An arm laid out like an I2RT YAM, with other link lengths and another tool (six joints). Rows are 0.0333 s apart.
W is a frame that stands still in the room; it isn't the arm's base.
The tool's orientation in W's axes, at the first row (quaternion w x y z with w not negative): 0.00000, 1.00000, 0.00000, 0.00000
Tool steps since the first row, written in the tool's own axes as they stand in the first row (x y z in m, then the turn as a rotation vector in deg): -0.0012, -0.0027, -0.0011, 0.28, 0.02, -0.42; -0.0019, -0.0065, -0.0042, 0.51, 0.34, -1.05; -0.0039, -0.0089, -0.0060, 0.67, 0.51, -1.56; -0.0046, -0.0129, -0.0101, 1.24, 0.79, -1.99; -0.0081, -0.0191, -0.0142, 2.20, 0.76, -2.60; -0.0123, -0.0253, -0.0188, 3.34, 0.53, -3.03
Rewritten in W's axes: -0.0012, 0.0027, 0.0011, 0.28, -0.02, 0.42; -0.0019, 0.0065, 0.0042, 0.51, -0.34, 1.05; -0.0039, 0.0089, 0.0060, 0.67, -0.51, 1.56; -0.0046, 0.0129, 0.0101, 1.24, -0.79, 1.99; -0.0081, 0.0191, 0.0142, 2.20, -0.76, 2.60; -0.0123, 0.0253, 0.0188, 3.34, -0.53, 3.03
